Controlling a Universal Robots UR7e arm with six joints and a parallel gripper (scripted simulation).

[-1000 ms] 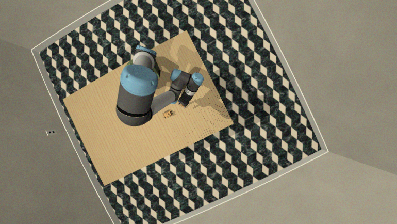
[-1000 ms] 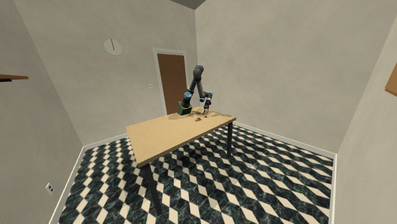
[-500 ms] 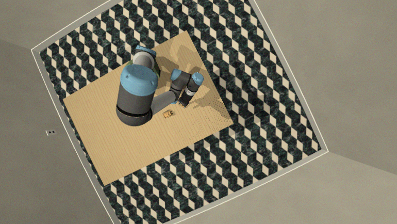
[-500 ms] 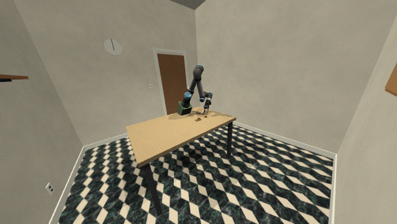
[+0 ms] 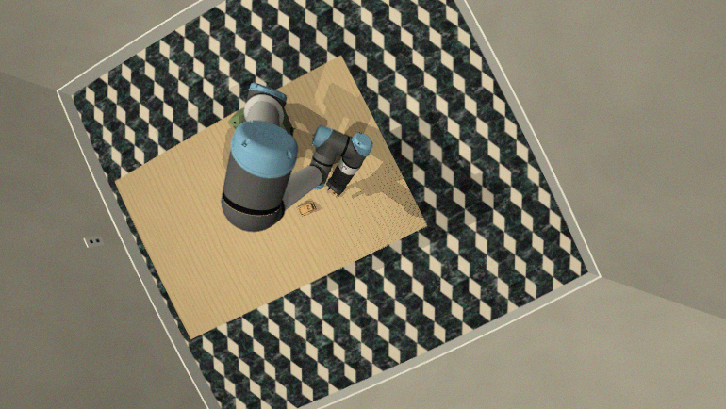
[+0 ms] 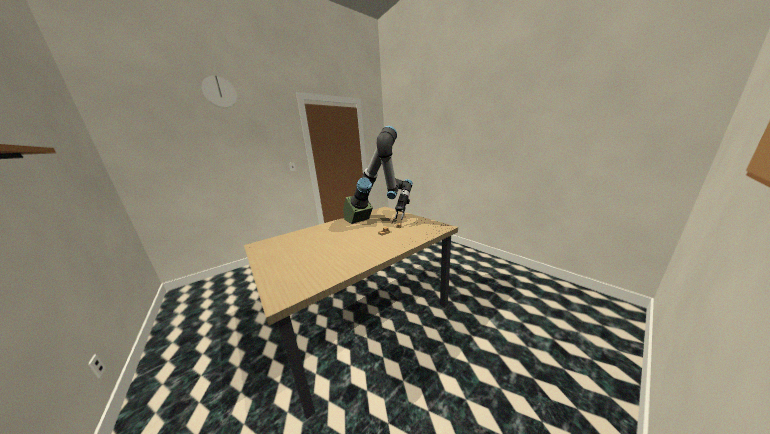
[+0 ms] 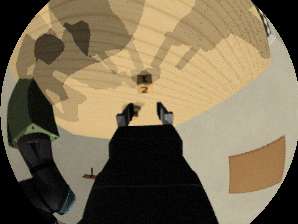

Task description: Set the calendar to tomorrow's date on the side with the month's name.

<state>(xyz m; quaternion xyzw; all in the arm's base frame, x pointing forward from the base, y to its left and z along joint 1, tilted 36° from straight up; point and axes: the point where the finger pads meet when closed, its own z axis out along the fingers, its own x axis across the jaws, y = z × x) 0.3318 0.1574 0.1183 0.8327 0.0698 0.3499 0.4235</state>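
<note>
My hand is 10 mm to the left of the wooden cube and 70 mm above it. From my hand the other things lie so: wooden tray 10 mm ahead, 170 mm to the right, 80 mm below.
</note>
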